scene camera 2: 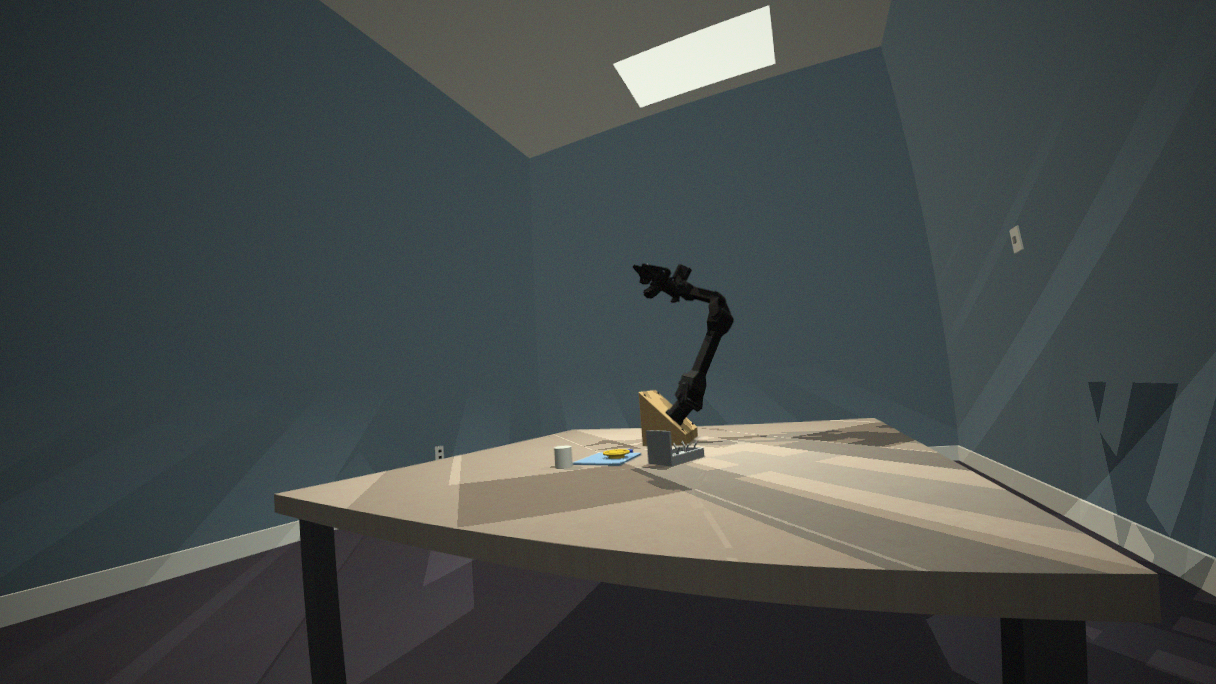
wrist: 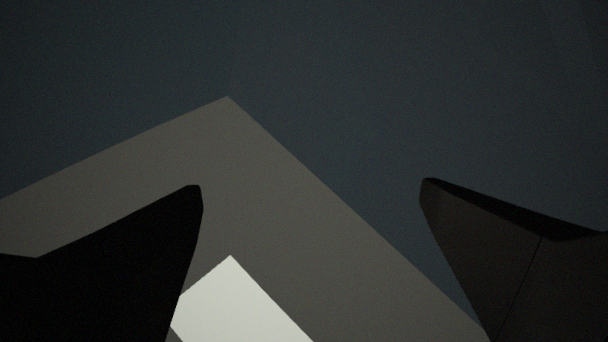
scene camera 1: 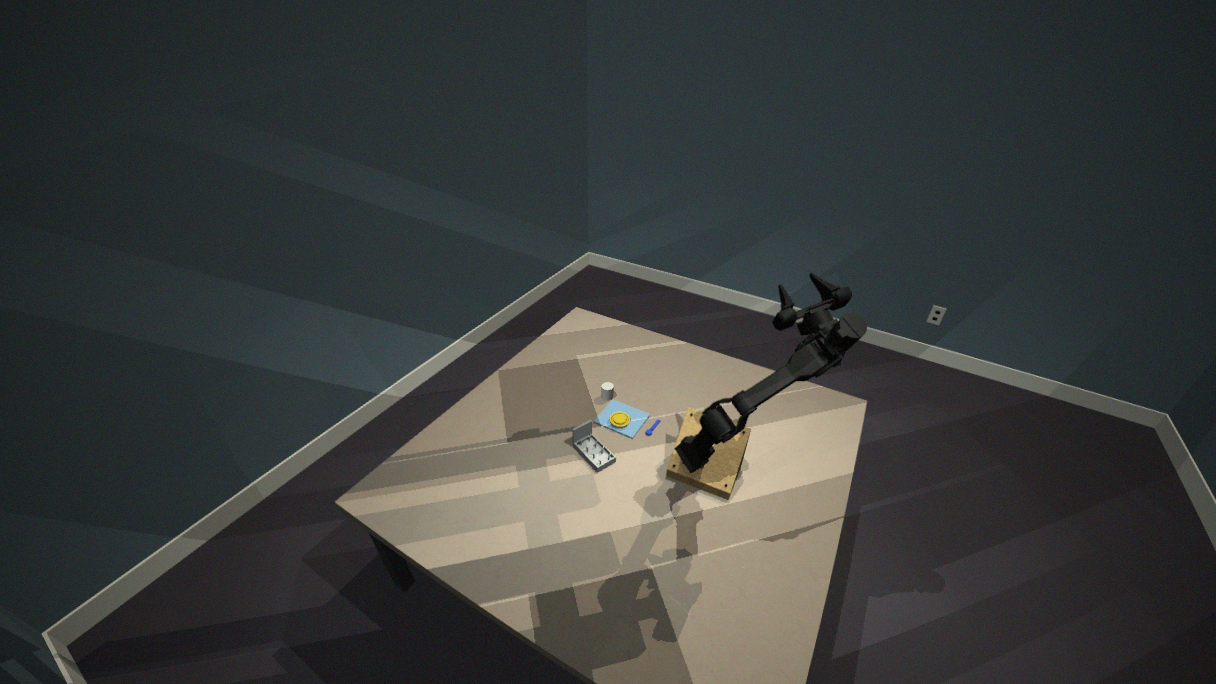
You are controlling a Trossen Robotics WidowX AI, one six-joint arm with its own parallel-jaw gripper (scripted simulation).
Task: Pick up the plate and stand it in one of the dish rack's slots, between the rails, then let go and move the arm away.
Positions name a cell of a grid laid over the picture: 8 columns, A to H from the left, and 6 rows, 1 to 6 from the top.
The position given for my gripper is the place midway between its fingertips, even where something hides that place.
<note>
My gripper (scene camera 1: F3) is open, with nothing in its grasp. I also see a grey dish rack (scene camera 2: E4).
The grey dish rack shows as well in scene camera 1 (scene camera 1: D4). My gripper shows as well in scene camera 2 (scene camera 2: E3) and in the wrist view (wrist: E4). The wrist view misses the grey dish rack: it is out of frame.
</note>
